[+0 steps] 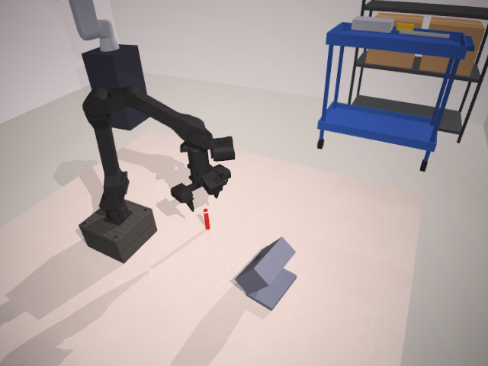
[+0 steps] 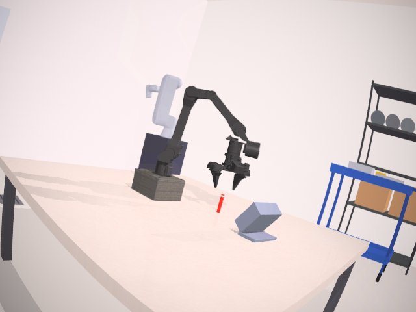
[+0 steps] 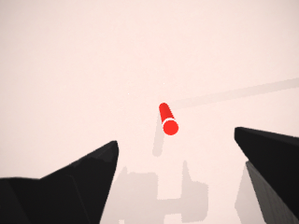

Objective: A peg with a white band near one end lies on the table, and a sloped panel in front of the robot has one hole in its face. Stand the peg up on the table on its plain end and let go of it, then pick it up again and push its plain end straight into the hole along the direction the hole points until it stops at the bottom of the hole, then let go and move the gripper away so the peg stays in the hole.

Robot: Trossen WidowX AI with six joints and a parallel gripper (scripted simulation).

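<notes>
Now: the red peg 50 mm below my gripper tip. Round my gripper tip: grey sloped panel: 250 mm ahead, 140 mm to the right, 30 mm below.
</notes>
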